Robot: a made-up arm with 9 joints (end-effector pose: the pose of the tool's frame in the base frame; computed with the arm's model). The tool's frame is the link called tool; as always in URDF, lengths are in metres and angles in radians.
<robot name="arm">
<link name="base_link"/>
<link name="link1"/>
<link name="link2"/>
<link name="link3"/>
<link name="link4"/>
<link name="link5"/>
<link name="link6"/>
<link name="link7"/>
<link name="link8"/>
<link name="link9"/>
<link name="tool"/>
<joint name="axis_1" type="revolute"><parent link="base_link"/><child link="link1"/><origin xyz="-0.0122 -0.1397 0.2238" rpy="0.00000 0.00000 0.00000"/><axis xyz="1 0 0"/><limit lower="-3.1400" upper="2.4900" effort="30" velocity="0.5"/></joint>
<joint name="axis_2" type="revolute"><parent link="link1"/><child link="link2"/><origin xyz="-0.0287 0.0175 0.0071" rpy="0.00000 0.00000 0.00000"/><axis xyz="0 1 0"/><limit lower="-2.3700" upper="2.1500" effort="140" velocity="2.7"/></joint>
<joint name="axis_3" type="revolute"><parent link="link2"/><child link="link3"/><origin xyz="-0.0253 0.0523 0.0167" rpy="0.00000 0.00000 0.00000"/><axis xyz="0 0 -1"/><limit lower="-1.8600" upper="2.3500" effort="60" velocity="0.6"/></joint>
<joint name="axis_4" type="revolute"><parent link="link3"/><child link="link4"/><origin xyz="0.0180 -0.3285 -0.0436" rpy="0.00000 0.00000 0.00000"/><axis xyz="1 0 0"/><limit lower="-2.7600" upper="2.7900" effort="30" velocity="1.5"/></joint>
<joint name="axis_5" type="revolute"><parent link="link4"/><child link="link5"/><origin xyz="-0.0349 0.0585 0.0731" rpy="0.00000 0.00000 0.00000"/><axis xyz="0 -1 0"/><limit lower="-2.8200" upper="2.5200" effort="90" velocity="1.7"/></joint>
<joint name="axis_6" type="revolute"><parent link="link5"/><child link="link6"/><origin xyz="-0.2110 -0.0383 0.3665" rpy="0.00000 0.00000 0.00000"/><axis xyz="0 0 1"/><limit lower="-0.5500" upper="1.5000" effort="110" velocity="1.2"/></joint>
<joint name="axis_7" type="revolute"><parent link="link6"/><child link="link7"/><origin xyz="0.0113 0.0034 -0.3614" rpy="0.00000 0.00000 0.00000"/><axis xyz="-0.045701 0.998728 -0.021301"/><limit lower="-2.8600" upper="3.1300" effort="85" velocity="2.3"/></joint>
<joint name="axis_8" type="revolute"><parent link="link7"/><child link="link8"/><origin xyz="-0.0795 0.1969 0.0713" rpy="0.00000 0.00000 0.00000"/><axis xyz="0 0 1"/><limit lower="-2.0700" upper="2.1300" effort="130" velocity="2.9"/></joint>
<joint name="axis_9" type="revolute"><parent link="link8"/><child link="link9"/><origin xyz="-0.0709 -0.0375 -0.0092" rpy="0.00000 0.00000 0.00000"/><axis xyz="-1 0 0"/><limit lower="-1.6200" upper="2.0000" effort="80" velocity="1.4"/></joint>
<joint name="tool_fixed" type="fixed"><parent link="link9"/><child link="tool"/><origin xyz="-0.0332 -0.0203 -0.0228" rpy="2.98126 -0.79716 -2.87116"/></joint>
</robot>
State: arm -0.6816 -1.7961 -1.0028 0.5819 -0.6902 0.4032 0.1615 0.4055 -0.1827
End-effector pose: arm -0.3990 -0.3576 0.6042 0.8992 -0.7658 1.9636
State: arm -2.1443 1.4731 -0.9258 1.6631 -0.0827 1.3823 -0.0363 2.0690 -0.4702
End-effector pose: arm -0.0027 0.0157 0.7097 2.4955 -1.0891 0.2879
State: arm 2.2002 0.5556 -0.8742 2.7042 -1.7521 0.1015 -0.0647 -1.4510 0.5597
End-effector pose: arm 0.3456 0.5513 0.2837 -2.0892 -0.0982 -0.2199
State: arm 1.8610 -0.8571 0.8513 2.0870 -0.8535 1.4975 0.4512 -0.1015 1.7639
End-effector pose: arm -0.2073 0.6038 0.1577 1.7196 1.1774 1.0787
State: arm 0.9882 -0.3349 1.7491 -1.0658 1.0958 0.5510 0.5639 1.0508 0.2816
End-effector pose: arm -0.3592 0.2824 0.3726 0.7745 -1.3613 -0.0096
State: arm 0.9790 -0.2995 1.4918 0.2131 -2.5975 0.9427 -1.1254 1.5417 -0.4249
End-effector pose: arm -0.4319 -0.3459 0.1239 -0.5014 0.4594 1.7493
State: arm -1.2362 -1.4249 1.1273 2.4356 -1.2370 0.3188 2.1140 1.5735 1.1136
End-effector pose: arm -0.0165 -0.7297 0.1130 1.8400 1.7893 1.4275
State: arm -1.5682 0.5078 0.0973 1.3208 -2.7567 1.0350 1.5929 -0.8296 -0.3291
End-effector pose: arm 0.3635 -0.1621 0.5396 0.8333 1.0880 -0.1329
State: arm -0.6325 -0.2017 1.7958 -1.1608 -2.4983 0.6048 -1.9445 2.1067 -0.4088
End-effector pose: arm -0.1619 -0.2878 0.2798 -0.1141 -2.2697 -0.4969
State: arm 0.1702 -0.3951 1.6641 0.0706 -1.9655 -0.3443 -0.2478 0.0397 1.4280
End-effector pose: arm -0.3521 -0.2491 0.4751 0.3904 -0.8978 -0.4008
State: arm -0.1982 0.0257 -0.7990 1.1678 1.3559 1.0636 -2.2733 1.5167 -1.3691
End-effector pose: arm -0.0082 -0.1479 0.1920 -0.7382 0.8237 -1.0663
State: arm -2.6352 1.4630 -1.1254 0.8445 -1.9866 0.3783 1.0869 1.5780 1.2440
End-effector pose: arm 0.2222 -0.2958 0.5340 0.4928 -1.3470 -2.1676
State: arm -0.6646 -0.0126 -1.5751 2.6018 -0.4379 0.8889 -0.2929 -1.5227 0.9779
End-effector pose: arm 0.5119 -0.6267 0.2885 0.7879 0.1197 -0.3043
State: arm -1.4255 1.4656 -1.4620 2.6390 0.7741 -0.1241 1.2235 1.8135 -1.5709
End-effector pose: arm 0.0339 -0.5303 0.3133 -1.0621 0.0011 1.4978
